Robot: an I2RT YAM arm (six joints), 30 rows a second.
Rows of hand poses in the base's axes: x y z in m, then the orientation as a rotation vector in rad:
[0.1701, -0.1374, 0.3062, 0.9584, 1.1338, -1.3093]
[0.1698, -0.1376, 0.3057, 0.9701, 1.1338, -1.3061]
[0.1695, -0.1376, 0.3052, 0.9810, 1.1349, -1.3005]
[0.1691, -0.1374, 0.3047, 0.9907, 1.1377, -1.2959]
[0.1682, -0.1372, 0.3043, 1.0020, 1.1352, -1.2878]
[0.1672, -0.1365, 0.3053, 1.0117, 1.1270, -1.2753]
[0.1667, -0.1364, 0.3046, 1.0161, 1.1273, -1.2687]
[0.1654, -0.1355, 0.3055, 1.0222, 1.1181, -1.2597]
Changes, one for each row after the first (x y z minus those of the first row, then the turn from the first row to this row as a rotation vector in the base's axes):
[-0.0003, -0.0002, -0.0005, 0.0076, -0.0055, -0.0045]
[-0.0006, -0.0002, -0.0010, 0.0161, -0.0112, -0.0068]
[-0.0010, 0.0000, -0.0015, 0.0246, -0.0150, -0.0088]
[-0.0019, 0.0002, -0.0019, 0.0317, -0.0245, -0.0101]
[-0.0029, 0.0009, -0.0009, 0.0354, -0.0395, -0.0083]
[-0.0034, 0.0010, -0.0016, 0.0398, -0.0443, -0.0062]
[-0.0047, 0.0019, -0.0007, 0.0400, -0.0570, -0.0049]

